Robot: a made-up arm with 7 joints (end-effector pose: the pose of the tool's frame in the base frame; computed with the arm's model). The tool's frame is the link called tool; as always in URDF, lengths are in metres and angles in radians. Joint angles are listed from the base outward.
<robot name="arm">
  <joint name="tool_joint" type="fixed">
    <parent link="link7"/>
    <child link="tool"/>
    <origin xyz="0.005 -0.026 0.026" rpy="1.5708 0 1.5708"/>
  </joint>
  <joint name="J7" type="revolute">
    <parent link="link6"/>
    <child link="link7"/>
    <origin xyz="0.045 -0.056 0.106"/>
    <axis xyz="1 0 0"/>
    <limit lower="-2" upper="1.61" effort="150" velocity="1"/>
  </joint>
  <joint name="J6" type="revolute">
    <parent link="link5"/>
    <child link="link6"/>
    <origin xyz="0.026 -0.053 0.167"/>
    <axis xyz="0 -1 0"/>
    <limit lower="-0.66" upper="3.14" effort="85" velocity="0.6"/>
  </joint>
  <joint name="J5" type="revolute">
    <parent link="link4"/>
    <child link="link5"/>
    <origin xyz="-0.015 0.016 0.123"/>
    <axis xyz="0 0 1"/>
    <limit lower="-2.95" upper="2.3" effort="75" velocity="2.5"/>
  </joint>
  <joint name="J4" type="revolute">
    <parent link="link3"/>
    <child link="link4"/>
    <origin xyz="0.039 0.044 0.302"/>
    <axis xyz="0 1 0"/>
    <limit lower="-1.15" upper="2.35" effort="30" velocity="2.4"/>
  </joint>
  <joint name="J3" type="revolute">
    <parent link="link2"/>
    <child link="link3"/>
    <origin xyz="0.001 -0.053 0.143"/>
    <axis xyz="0 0 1"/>
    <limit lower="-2.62" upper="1.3" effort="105" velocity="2"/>
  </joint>
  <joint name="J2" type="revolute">
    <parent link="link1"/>
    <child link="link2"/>
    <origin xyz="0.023 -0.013 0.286"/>
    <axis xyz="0 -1 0"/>
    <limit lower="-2.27" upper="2.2" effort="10" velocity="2.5"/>
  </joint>
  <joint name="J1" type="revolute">
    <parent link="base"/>
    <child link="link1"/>
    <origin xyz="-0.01 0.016 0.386"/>
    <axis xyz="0 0 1"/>
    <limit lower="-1.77" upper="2.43" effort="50" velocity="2.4"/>
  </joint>
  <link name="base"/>
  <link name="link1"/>
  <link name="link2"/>
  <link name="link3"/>
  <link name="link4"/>
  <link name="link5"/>
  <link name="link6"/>
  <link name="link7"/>
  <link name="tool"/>
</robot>
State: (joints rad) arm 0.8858 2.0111 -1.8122 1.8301 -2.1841 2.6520 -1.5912
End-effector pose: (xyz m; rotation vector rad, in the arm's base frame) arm -0.0084 -0.5188 0.5899 -0.0267 0.6048 -0.3801
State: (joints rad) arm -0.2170 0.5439 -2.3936 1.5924 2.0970 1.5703 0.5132
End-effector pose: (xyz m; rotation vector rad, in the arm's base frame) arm -0.4064 -0.2670 0.7912 -0.8863 -2.0528 1.2556
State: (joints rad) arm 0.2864 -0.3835 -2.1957 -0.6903 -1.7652 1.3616 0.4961
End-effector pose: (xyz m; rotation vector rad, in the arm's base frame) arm 0.4926 0.2500 1.1446 -0.9476 -0.3434 -1.2751
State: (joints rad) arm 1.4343 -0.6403 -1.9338 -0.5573 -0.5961 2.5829 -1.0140
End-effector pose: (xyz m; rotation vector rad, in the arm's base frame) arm -0.0537 0.4437 1.0434 -1.4258 -1.3637 -0.1528
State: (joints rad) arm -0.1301 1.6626 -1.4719 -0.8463 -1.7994 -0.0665 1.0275
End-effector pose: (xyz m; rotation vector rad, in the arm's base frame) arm -0.5079 0.3811 0.5976 0.6049 2.7706 0.0424
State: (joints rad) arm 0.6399 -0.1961 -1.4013 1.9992 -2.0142 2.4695 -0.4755
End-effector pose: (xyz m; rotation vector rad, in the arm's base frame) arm 0.4432 -0.0108 1.0464 -0.7831 2.2203 -0.1343
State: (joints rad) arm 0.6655 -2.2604 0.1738 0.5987 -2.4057 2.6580 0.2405
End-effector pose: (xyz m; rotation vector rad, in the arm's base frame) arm 0.2598 0.4377 0.2082 1.4430 -1.9041 -1.1117
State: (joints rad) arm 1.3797 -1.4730 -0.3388 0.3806 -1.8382 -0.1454 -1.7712
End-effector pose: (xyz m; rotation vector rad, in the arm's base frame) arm 0.2606 0.8729 0.6806 -0.8665 0.7773 -2.0928
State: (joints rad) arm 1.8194 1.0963 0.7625 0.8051 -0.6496 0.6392 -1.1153
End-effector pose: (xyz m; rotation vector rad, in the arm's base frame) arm 0.0114 -0.5952 1.2328 -0.6540 0.1400 1.8201
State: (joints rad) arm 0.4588 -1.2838 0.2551 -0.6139 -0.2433 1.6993 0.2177
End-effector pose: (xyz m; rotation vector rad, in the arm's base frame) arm 0.5641 0.0953 1.0861 0.5362 0.4427 2.0858
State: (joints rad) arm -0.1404 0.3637 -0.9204 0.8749 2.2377 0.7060 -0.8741
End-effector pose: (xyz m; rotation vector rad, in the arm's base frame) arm 0.0488 -0.3373 1.4056 0.2325 0.3625 2.1042
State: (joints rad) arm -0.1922 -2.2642 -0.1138 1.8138 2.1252 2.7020 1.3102
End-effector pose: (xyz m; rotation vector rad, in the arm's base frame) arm 0.0552 -0.0036 0.3212 1.0436 -0.8898 -0.1755
